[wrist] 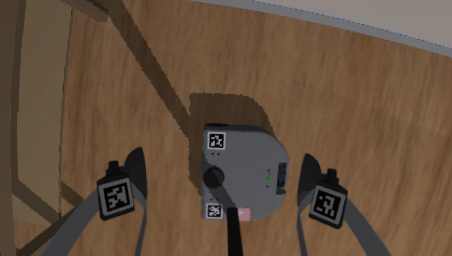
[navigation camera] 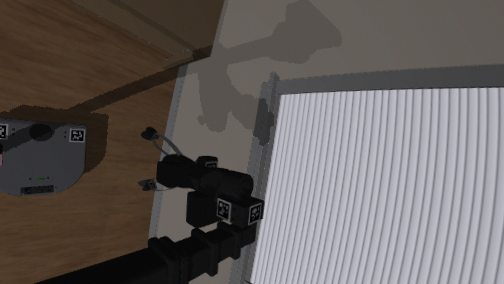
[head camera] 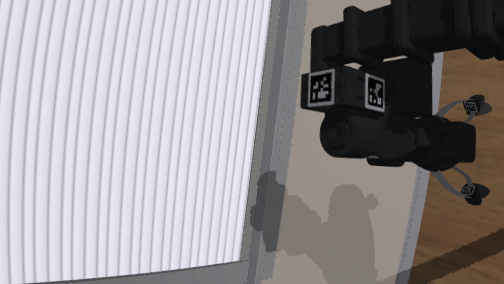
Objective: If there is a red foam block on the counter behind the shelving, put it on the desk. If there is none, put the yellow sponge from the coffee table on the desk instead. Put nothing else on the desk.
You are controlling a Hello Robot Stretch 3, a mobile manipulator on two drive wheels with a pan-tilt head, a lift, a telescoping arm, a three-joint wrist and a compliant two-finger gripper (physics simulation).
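Seen in the pictures: gripper, fingertip midpoint: (wrist: 222, 169) (navigation camera: 144, 158) (head camera: 481, 150); robot's base at its link origin: (wrist: 216, 163) (navigation camera: 41, 131).
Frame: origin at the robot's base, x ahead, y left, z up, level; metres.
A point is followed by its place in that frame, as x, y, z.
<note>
My gripper (head camera: 480, 150) {-0.021, -0.224, 0.719} (navigation camera: 147, 159) {-0.021, -0.224, 0.719} (wrist: 222, 169) {-0.021, -0.224, 0.719} is open, with its two fingers wide apart and no object between them. It hangs above the wooden floor, close to the robot's own base in the wrist view. A tan wooden piece of furniture, which looks like the coffee table, is partly in view at the top of the navigation view (navigation camera: 202, 25) {0.597, -0.544, 0.451} and at the left of the wrist view (wrist: 42, 100) {0.639, -0.250, 0.151}. The yellow sponge, a red foam block, the counter, the shelving and the desk do not show in these views.
A large panel of white slats (head camera: 125, 140) {-0.010, -0.645, 1.130} (navigation camera: 400, 190) {-0.045, -0.641, 1.285} in a grey frame (navigation camera: 390, 77) {0.279, -0.667, 1.234} is set in the beige wall (head camera: 300, 240) {0.218, -0.677, 0.663} (navigation camera: 415, 35) {0.419, -0.701, 1.301}. The robot's grey base (navigation camera: 45, 160) {-0.113, -0.019, 0.160} (wrist: 250, 155) {-0.119, -0.083, 0.160} stands on the wooden floor (navigation camera: 120, 220) {-0.517, -0.379, 0.001} (wrist: 350, 125) {-0.568, -0.183, 0.000}. A grey baseboard (wrist: 320, 20) {-0.385, -0.593, 0.034} runs along the wall.
</note>
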